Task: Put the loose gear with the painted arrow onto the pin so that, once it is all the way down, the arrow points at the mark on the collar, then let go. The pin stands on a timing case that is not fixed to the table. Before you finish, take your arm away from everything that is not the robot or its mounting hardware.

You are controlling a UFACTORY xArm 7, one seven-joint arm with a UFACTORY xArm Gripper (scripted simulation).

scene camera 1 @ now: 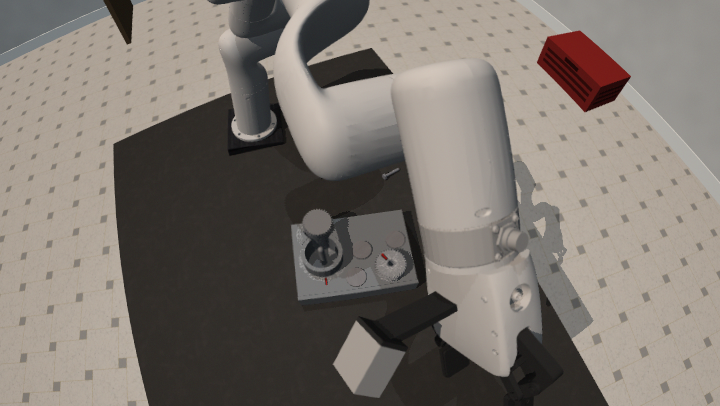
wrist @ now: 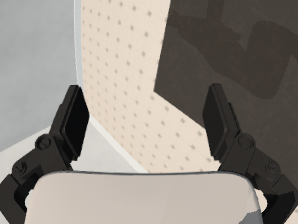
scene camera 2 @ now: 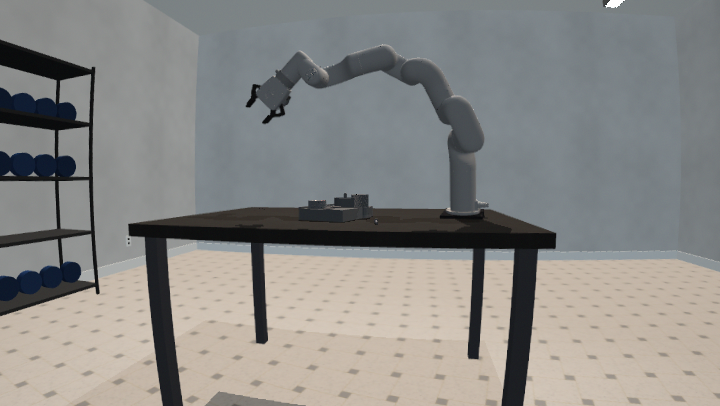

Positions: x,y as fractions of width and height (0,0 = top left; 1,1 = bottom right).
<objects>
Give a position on a gear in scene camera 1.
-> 0.54,0.63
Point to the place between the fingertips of my gripper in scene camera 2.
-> At 0.35,0.28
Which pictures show the grey timing case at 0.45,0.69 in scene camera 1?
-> Scene camera 1 and scene camera 2 only.
</objects>
